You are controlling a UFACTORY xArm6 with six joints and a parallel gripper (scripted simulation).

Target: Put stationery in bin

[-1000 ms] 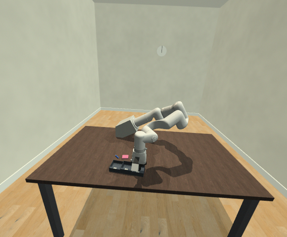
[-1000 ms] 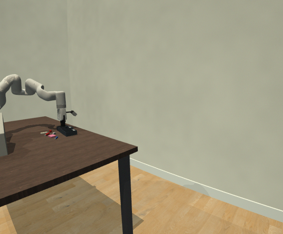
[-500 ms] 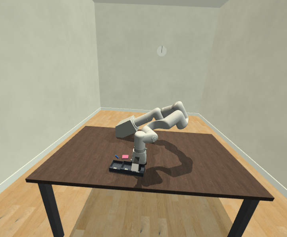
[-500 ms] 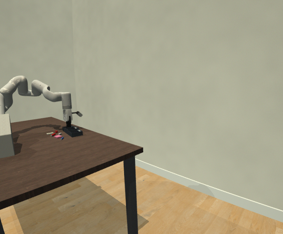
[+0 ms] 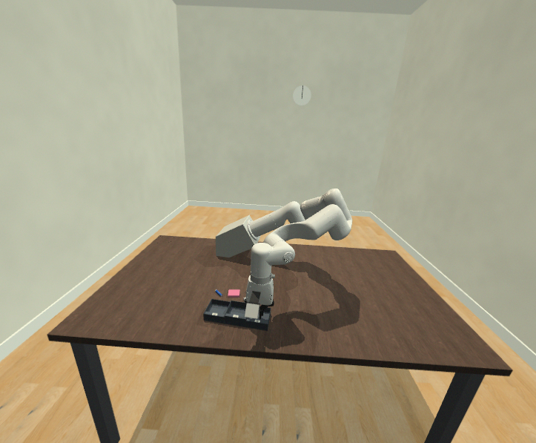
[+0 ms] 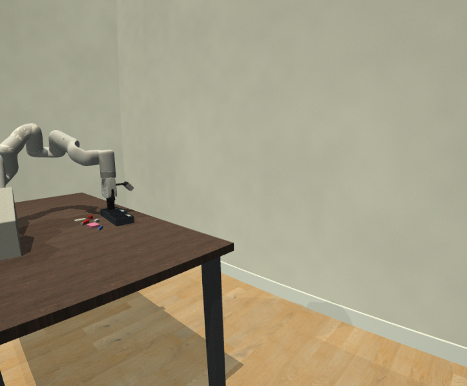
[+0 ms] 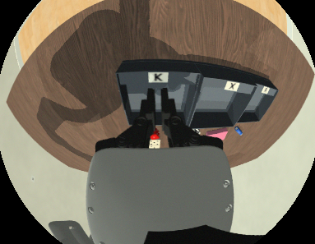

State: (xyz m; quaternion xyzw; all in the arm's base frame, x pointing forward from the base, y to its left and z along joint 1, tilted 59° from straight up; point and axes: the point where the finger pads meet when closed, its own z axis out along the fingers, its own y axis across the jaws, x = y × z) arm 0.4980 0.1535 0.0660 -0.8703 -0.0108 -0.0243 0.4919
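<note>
The pink eraser lies 13 cm behind my hand, 14 cm to the right of it and 4 cm below it. Round my hand: three-compartment bin tray 8 cm to the right, 3 cm below; pencil sharpener 9 cm behind, 7 cm to the right, 4 cm below; red die 10 cm behind, 1 cm to the left, 4 cm below.
</note>
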